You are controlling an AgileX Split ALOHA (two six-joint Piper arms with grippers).
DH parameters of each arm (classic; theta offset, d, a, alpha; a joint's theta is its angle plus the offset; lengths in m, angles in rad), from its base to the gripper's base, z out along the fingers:
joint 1: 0 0.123 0 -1.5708
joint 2: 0.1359 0 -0.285 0
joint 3: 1.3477 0 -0.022 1.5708
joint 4: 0 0.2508 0 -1.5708
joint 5: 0 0 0.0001 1.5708
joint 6: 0 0.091 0 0
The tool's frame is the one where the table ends.
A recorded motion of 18 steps. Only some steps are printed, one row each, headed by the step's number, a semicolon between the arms.
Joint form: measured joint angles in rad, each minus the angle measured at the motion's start. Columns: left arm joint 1, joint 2, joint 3, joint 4, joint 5, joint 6; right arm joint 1, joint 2, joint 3, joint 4, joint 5, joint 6.
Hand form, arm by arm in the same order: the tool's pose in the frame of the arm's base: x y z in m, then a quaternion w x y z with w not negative. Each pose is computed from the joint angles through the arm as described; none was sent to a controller.
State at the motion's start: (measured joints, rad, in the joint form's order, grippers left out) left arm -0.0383 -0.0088 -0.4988 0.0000 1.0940 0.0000; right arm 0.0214 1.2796 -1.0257 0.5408 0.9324 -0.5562
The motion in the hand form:
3: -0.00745 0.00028 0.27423 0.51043 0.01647 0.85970 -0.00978; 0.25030 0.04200 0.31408 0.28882 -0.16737 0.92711 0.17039
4: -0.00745 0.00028 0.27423 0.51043 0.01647 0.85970 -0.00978; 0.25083 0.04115 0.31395 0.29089 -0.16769 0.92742 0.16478
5: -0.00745 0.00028 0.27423 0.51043 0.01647 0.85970 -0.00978; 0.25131 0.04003 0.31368 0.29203 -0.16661 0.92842 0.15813
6: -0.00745 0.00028 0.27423 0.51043 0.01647 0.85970 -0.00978; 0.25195 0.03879 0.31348 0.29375 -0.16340 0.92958 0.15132
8: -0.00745 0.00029 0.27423 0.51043 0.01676 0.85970 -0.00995; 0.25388 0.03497 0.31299 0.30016 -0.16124 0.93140 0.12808
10: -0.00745 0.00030 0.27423 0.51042 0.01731 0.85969 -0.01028; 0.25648 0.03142 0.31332 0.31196 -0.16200 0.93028 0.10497
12: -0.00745 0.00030 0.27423 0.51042 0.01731 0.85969 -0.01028; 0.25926 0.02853 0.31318 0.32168 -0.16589 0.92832 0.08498
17: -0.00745 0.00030 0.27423 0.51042 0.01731 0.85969 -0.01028; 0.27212 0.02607 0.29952 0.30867 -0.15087 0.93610 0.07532
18: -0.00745 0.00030 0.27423 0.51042 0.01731 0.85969 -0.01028; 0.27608 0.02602 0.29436 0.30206 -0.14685 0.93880 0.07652
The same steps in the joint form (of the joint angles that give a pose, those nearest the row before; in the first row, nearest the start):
3: 0.0000 0.0000 0.0000 -0.0001 0.0000 0.0001; 0.0000 0.0000 0.0000 -0.0088 -0.0165 -0.0029
4: 0.0000 0.0000 0.0000 -0.0001 0.0000 0.0001; 0.0000 0.0000 0.0000 -0.0195 -0.0238 -0.0008
5: 0.0000 0.0000 0.0000 -0.0001 0.0000 0.0001; 0.0000 0.0000 0.0000 -0.0345 -0.0307 0.0066
6: 0.0000 0.0000 0.0000 -0.0001 0.0000 0.0001; 0.0000 0.0000 0.0000 -0.0506 -0.0397 0.0184
8: -0.0007 0.0000 0.0000 0.0000 0.0000 0.0000; 0.0000 0.0000 0.0000 -0.1010 -0.0668 0.0395
10: -0.0020 0.0000 0.0000 0.0000 0.0000 0.0000; 0.0000 0.0000 0.0000 -0.1448 -0.1025 0.0499
12: -0.0020 0.0000 0.0000 0.0000 0.0000 0.0000; 0.0000 0.0027 0.0000 -0.1809 -0.1337 0.0516
17: -0.0020 0.0000 0.0000 0.0000 0.0000 0.0000; 0.0000 0.0581 0.0000 -0.2129 -0.1710 0.0876
18: -0.0020 0.0000 0.0000 0.0000 0.0000 0.0000; 0.0000 0.0780 0.0000 -0.2129 -0.1775 0.0933

